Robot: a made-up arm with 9 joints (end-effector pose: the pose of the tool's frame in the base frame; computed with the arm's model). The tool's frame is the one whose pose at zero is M. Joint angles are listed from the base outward.
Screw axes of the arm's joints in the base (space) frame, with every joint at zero. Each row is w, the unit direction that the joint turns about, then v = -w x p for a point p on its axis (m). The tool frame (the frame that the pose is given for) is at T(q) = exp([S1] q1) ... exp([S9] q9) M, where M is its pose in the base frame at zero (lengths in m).
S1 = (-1, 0, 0, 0, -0.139, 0)
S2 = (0, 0, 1, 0.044, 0.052, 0)
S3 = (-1, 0, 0, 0, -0.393, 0.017)
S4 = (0, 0, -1, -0.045, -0.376, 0)
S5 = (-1, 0, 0, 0, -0.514, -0.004)
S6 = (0, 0, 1, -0.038, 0.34, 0)
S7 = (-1, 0, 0, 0, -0.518, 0.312)
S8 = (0, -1, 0, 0.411, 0, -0.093)
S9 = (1, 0, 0, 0, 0.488, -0.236)
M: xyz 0.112 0.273 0.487 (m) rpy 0 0 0 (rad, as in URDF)
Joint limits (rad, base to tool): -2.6..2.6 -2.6..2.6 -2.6..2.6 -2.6..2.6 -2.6..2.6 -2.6..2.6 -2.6..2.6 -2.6..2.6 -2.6..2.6
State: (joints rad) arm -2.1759 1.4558 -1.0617 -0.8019 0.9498 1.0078 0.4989 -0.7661 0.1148
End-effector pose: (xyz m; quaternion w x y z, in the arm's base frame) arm -0.4882 -0.0393 -0.3289 0.3384 0.2029 -0.9182 0.0349
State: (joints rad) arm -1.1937 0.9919 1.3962 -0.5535 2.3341 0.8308 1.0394 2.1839 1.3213
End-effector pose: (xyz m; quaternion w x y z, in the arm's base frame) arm 0.0454 -0.3968 0.1917 0.2551 -0.5805 0.6460 0.4250
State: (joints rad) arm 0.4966 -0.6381 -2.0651 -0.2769 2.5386 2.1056 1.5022 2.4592 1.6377
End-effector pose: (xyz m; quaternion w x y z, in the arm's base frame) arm -0.4320 0.4440 0.0059 0.2313 -0.2284 -0.4392 -0.8376
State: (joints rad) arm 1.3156 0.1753 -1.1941 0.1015 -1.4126 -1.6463 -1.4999 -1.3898 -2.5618
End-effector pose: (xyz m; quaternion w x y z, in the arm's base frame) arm 0.0066 0.1548 -0.2699 0.9666 0.1438 0.2032 -0.0606
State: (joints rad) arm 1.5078 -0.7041 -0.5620 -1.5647 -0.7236 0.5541 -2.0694 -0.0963 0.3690
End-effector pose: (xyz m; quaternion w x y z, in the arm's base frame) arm -0.6159 0.8053 -0.2592 0.3513 0.6053 0.7126 -0.0488
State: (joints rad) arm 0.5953 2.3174 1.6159 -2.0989 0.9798 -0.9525 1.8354 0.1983 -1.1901
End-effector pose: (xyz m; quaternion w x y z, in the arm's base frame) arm 0.0774 -0.6123 0.1794 0.1847 -0.5285 0.7998 0.2164
